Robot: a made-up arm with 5 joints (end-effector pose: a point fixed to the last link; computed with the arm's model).
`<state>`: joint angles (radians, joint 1 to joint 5).
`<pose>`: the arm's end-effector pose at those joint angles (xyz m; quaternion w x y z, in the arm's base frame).
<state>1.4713 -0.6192 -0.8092 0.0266 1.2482</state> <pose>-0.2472 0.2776 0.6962 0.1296 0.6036 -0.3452 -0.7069</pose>
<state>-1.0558 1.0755 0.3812 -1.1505 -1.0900</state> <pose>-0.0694 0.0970 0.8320 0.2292 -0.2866 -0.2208 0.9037</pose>
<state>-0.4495 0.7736 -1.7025 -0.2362 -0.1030</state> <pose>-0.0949 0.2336 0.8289 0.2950 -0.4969 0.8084 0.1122</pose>
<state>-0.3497 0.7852 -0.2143 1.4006 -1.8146</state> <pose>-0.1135 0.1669 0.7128 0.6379 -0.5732 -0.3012 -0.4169</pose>
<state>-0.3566 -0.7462 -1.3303 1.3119 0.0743</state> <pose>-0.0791 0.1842 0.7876 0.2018 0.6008 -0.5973 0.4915</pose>
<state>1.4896 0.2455 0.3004 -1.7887 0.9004</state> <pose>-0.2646 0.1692 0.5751 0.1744 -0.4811 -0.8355 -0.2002</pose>
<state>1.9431 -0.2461 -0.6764 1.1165 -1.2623</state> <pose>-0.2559 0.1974 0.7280 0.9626 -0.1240 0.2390 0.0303</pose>
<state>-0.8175 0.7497 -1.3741 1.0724 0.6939</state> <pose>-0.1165 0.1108 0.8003 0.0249 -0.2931 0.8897 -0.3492</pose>
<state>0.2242 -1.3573 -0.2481 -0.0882 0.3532</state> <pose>-0.2141 0.2292 0.6931 0.5622 0.7384 -0.1710 -0.3310</pose>
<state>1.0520 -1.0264 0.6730 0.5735 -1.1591</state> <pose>-0.2509 0.1898 0.7257 0.9089 -0.2204 0.2930 0.1986</pose>
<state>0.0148 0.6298 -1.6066 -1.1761 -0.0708</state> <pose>-0.1025 0.2679 0.8514 0.3646 -0.6183 0.5291 0.4526</pose>
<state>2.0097 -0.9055 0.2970 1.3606 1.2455</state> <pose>-0.3178 0.1166 0.7435 0.1977 0.4228 0.5603 -0.6842</pose>
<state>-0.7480 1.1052 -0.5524 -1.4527 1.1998</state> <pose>-0.0744 0.0912 0.8988 0.9117 0.0871 0.3910 0.0916</pose>
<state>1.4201 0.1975 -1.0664 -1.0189 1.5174</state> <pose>-0.1125 0.2641 0.6228 0.1467 -0.2897 0.8756 0.3575</pose>
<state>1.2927 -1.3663 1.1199 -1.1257 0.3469</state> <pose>-0.3327 0.2186 0.7329 0.8544 -0.1796 -0.2139 -0.4382</pose>
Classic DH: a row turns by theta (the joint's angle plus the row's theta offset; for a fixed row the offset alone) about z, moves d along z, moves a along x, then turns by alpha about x. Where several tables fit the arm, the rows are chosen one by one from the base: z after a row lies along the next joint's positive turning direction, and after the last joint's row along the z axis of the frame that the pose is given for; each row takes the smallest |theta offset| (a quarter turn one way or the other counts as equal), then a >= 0, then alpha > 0; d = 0 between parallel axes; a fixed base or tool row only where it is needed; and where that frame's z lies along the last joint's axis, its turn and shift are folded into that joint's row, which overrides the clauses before.
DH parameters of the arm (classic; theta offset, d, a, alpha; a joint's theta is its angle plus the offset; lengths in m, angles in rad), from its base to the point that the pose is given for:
base (fixed): 0 0.77 -0.185 -1.5708
joint 1: 0 0.184 0.038 -1.5708
joint 2: 0.0004 0.0208 -0.013 1.333
joint 3: -0.4172 -0.0112 0.0637 1.6048
joint 4: -0.0071 -0.0939 -0.0284 1.7024
joint 5: 0.8718 -0.055 0.0043 -2.0956
tool (fixed): -1.5847 0.0433 0 0

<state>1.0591 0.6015 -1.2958 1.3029 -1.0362</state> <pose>-0.1733 0.1572 0.7045 0.8155 -0.3375 -0.4698 -0.0184</pose>
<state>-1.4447 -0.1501 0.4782 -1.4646 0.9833</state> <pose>-0.0387 0.2411 0.8984 0.6826 -0.3430 0.5036 0.4034</pose>
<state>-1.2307 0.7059 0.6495 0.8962 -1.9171</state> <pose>-0.0805 0.2154 0.7758 0.7468 -0.2259 -0.1747 -0.6006</pose>
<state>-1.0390 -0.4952 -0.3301 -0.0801 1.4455</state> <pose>-0.0605 0.2664 0.7760 0.3103 -0.8421 0.3775 -0.2282</pose>
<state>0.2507 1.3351 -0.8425 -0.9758 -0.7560</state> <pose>-0.0526 0.1408 0.7903 0.2853 -0.0125 0.5488 0.7857</pose>
